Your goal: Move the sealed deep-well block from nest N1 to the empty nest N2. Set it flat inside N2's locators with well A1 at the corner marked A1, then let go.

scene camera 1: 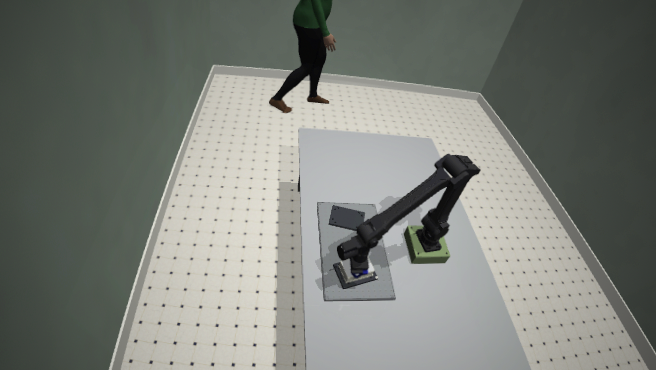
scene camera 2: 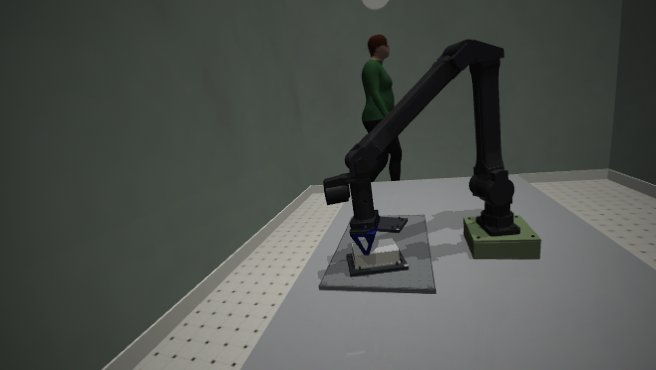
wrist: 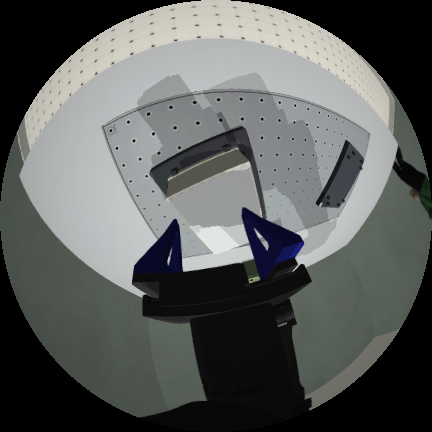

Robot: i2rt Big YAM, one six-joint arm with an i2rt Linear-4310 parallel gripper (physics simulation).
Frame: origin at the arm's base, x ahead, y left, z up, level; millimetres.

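Seen in the pictures: gripper, fingertip midpoint: (scene camera 1: 355, 269) (scene camera 2: 368, 249) (wrist: 209, 216); arm's base, link origin: (scene camera 1: 427, 240) (scene camera 2: 496, 227).
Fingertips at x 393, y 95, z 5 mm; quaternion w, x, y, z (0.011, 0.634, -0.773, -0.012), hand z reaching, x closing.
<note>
Pixels of each thing's top centre, then the offset from my fingertips to it. Level surfaces: height alone.
- sealed deep-well block, top centre: (wrist: 227, 221) (scene camera 2: 374, 246) (scene camera 1: 357, 265) dx -17, dy -17, dz -1 mm
- Nest N2, top centre: (wrist: 347, 183) (scene camera 2: 382, 219) (scene camera 1: 347, 216) dx -62, dy -307, dz -33 mm
- light table, surface height: dz -68 mm
The sealed deep-well block (scene camera 2: 384, 258) (wrist: 212, 192), pale with a light top, sits in the dark nest N1 (scene camera 1: 357, 285) (scene camera 2: 380, 271) (wrist: 252, 165). Nest N2 (scene camera 1: 346, 218) (scene camera 2: 392, 224) (wrist: 344, 175) is a dark plate with small locators, empty, farther back on the same board. My gripper (scene camera 1: 360, 273) (scene camera 2: 367, 253) (wrist: 209, 216) points down at the block and is open, with nothing held. In the wrist view its blue fingertips stand apart over the near part of the block. In the scene camera 2 view one fingertip overlaps the block's side. The A1 mark is too small to tell.
A grey perforated board (scene camera 1: 382, 292) (scene camera 2: 425, 280) (wrist: 142, 137) carries both nests on the light table (scene camera 1: 425, 320) (scene camera 2: 475, 310). The arm's green base block (scene camera 1: 430, 257) (scene camera 2: 505, 248) stands to the right. A person (scene camera 1: 312, 45) (scene camera 2: 376, 90) is beyond the table.
</note>
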